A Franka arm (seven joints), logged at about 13 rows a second.
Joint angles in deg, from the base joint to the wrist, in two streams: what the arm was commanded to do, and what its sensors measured. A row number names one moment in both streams.
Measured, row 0: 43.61, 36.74, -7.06, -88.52, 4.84, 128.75, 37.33
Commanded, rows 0 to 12: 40.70, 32.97, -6.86, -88.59, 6.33, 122.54, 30.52; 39.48, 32.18, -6.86, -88.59, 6.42, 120.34, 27.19; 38.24, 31.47, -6.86, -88.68, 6.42, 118.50, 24.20; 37.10, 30.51, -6.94, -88.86, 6.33, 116.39, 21.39; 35.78, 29.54, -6.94, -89.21, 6.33, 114.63, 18.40; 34.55, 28.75, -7.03, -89.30, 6.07, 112.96, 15.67; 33.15, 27.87, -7.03, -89.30, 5.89, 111.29, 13.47; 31.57, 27.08, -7.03, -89.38, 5.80, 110.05, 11.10; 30.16, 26.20, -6.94, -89.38, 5.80, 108.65, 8.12; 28.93, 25.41, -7.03, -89.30, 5.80, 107.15, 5.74; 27.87, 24.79, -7.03, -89.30, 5.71, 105.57, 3.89; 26.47, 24.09, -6.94, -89.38, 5.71, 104.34, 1.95; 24.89, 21.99, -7.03, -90.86, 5.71, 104.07, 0.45
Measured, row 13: 27.16, 25.47, -7.41, -88.63, 4.87, 105.82, 3.49
